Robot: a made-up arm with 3 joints. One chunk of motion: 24 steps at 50 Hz.
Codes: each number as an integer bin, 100 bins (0 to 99) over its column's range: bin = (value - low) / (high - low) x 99, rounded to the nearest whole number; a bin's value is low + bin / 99 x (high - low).
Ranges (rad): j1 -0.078..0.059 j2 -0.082..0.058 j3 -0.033..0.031
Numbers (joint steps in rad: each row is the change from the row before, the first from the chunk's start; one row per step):
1: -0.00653 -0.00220 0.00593
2: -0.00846 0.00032 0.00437
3: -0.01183 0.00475 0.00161
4: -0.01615 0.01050 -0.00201
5: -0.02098 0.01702 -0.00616
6: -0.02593 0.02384 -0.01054
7: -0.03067 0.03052 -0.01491
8: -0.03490 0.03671 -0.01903
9: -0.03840 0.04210 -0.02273
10: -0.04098 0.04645 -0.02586
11: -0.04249 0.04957 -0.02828
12: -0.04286 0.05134 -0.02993
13: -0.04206 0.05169 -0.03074
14: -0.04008 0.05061 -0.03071
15: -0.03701 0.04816 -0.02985
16: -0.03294 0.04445 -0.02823
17: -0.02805 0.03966 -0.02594
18: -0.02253 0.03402 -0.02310
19: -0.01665 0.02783 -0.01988
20: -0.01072 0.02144 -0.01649
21: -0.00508 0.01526 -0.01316
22: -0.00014 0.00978 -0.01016
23: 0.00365 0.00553 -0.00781
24: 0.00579 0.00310 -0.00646
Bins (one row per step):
1: 52 56 60
2: 50 58 58
3: 48 61 54
4: 45 65 48
5: 41 70 42
6: 38 75 35
7: 34 80 28
8: 31 84 22
9: 29 88 16
10: 27 91 11
11: 26 93 7
12: 25 94 5
13: 26 95 3
14: 27 94 4
15: 30 92 5
16: 33 89 7
17: 36 86 11
18: 40 82 15
19: 44 78 20
20: 49 73 26
21: 53 69 31
22: 56 65 35
23: 59 62 39
24: 61 60 41

